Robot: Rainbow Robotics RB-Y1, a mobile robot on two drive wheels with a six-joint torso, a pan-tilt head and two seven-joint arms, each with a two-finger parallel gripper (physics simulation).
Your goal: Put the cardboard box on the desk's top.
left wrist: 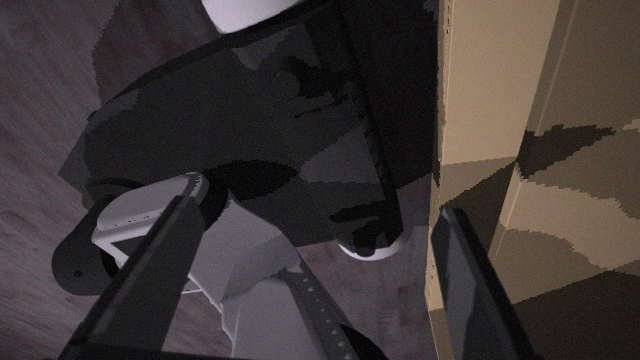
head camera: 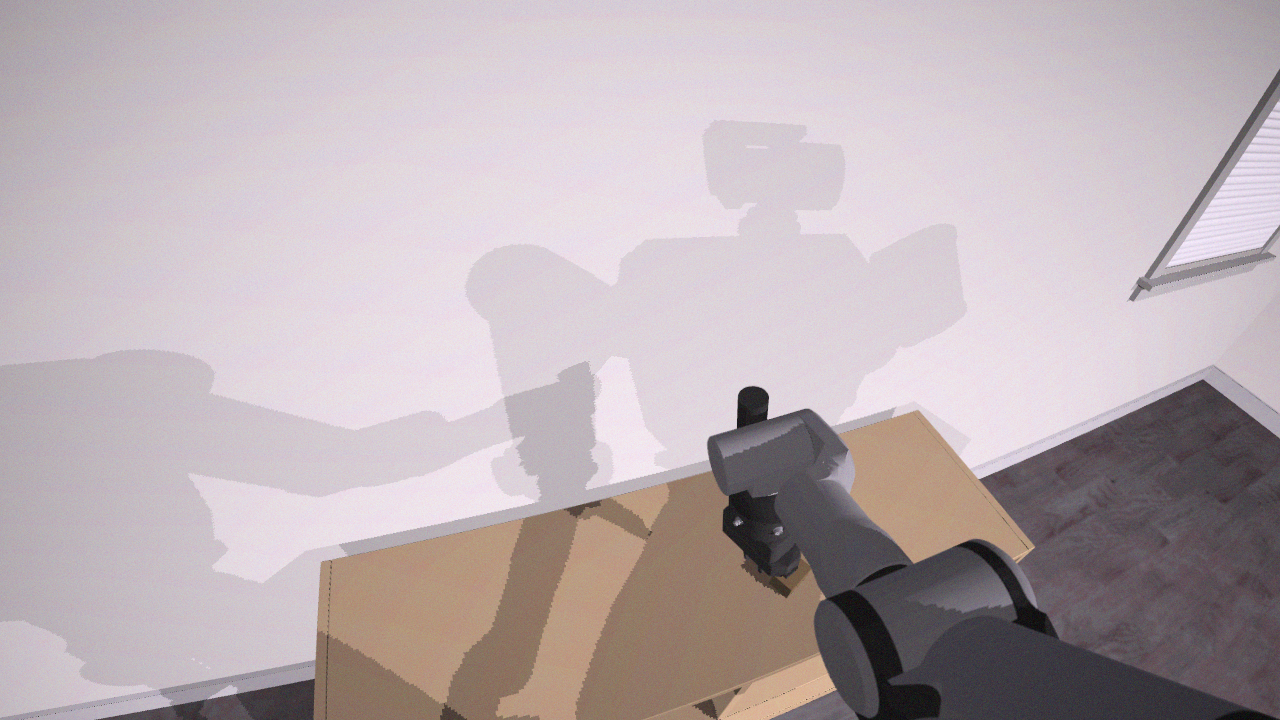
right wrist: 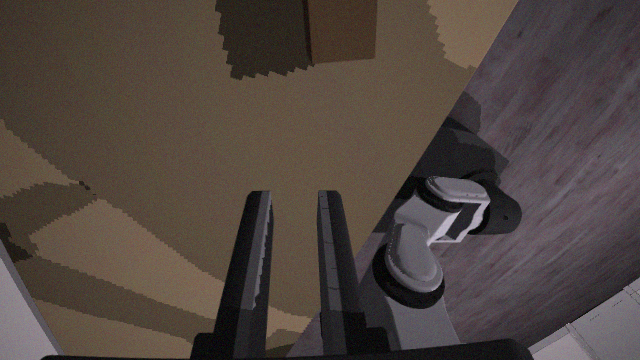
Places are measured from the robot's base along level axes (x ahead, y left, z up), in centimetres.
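Where they show: left gripper, fingertip midpoint: (left wrist: 315, 216); right gripper, fingertip midpoint: (head camera: 757, 561) (right wrist: 294, 205).
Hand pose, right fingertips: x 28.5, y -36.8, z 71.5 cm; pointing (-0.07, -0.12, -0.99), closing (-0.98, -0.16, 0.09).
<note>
After its pixels a point has its place.
The cardboard box (head camera: 796, 580) {y -43.9, x 25.1, z 64.2 cm} (right wrist: 342, 30) {y -43.2, x 26.4, z 64.2 cm} is a small brown block on the desk's top (head camera: 429, 573) {y 7.6, x 52.8, z 61.1 cm} (right wrist: 150, 125) {y -34.6, x 38.3, z 61.1 cm}. In the right wrist view it is cut off by the top edge, with a dark shadow beside it. In the head view the right gripper partly hides it. My right gripper (head camera: 776, 565) {y -36.8, x 28.5, z 71.5 cm} (right wrist: 294, 205) {y -36.8, x 28.5, z 71.5 cm} is above the desk's top, near the box. Its fingers are parallel with a narrow gap, nothing between them, and the box lies beyond their tips. My left gripper (left wrist: 315, 216) {y 20.4, x 6.7, z 48.7 cm} is wide open and empty beside the desk (left wrist: 490, 75) {y 1.9, x 28.2, z 8.0 cm}. The box does not show in the left wrist view.
A pale wall (head camera: 268, 179) {y 7.2, x 64.0, z 122.4 cm} with the robot's shadows stands behind the desk. A window (head camera: 1230, 192) {y -193.1, x 31.1, z 108.2 cm} is at the upper right of the head view. The robot's dark wheeled base (left wrist: 200, 125) {y 13.7, x -19.0, z 16.9 cm} is beside the desk on the wooden floor (head camera: 1163, 501) {y -223.4, x -12.6, z 0.1 cm} (right wrist: 565, 125) {y -27.6, x -96.6, z 0.1 cm}.
</note>
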